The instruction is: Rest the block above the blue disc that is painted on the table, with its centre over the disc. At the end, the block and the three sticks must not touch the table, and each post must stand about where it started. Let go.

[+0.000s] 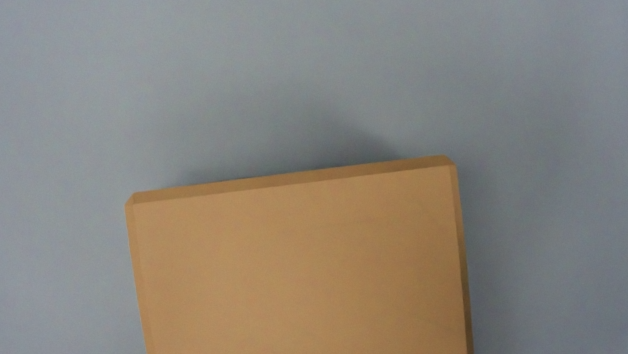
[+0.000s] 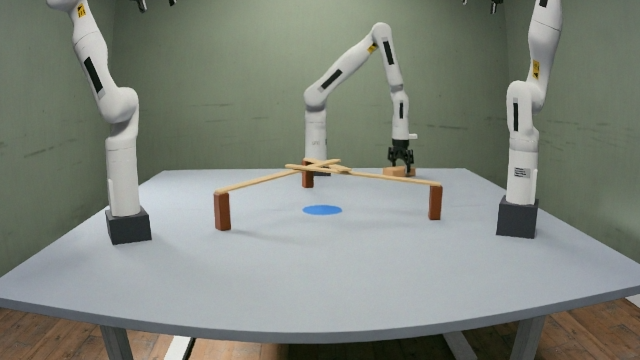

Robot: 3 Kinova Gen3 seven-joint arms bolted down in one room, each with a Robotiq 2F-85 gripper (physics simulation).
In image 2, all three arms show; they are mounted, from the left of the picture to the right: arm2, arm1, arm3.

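Observation:
The tan block [image 1: 305, 265] [image 2: 393, 171] lies on the table at the back right. Arm1's gripper [image 2: 401, 170] points down at the block with its fingers apart; whether they press on it is unclear. Arm2's gripper [image 2: 157, 4] and arm3's gripper [image 2: 479, 4] hang high at the top edge, open. Three red-brown posts, left [image 2: 222, 211], right [image 2: 435, 202] and back [image 2: 307, 178], stand upright. The left stick [image 2: 255, 182], right stick [image 2: 395, 177] and back stick [image 2: 327, 164] rest on them and cross in the middle, off the table. The blue disc [image 2: 322, 210] is uncovered.
The grey table [image 2: 320, 295] bears the arms. Arm2's dark base [image 2: 128, 227] stands at the left, arm3's base [image 2: 517, 219] at the right. Arm1's white column [image 2: 315, 135] rises behind the back post, and its forearm arches over to the right.

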